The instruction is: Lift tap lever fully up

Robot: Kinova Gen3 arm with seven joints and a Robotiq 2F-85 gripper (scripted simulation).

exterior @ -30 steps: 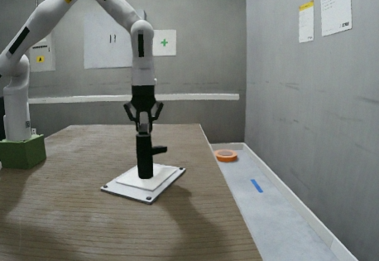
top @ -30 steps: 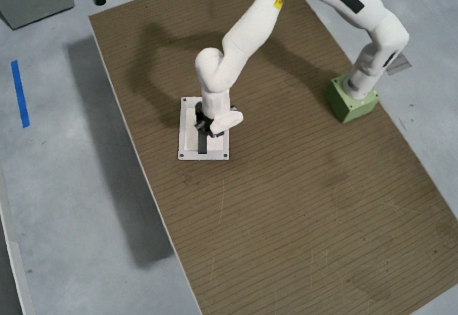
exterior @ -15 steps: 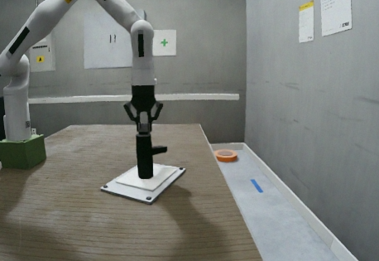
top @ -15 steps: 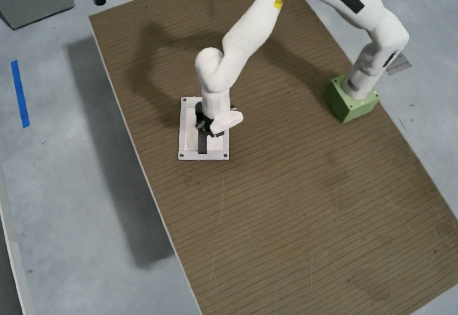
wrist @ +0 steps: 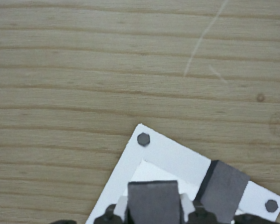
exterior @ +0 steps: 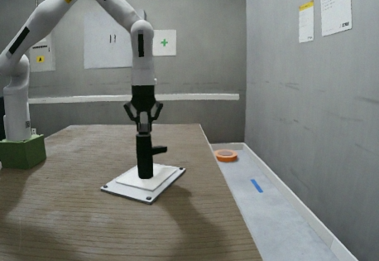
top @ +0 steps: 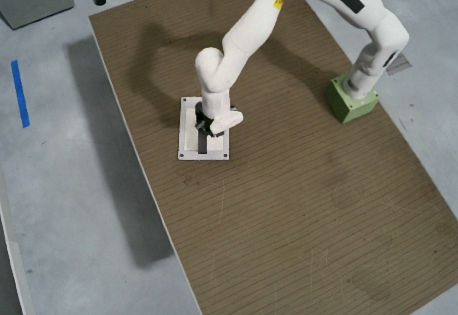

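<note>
The lever lies 40 mm to the right of my hand. Round my hand: tap (10 mm ahead, 70 mm to the right, 50 mm below).
</note>
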